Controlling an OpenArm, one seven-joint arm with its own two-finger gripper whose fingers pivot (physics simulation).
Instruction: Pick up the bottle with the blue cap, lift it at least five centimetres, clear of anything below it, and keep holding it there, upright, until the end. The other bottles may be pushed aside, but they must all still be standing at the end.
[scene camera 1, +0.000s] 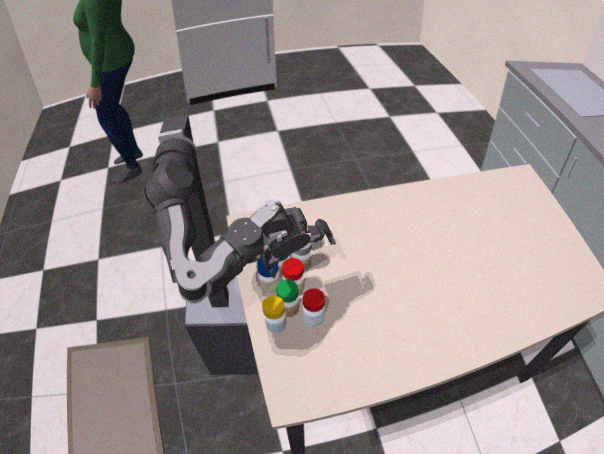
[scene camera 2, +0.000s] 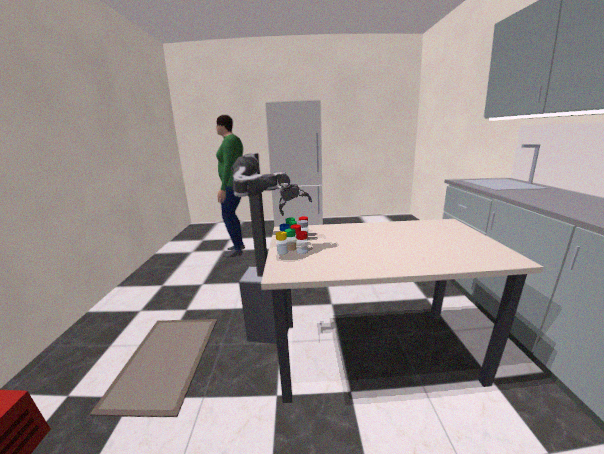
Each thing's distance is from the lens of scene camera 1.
gripper (scene camera 1: 300, 252): 104 cm
red-capped bottle (scene camera 1: 313, 299): 110 cm
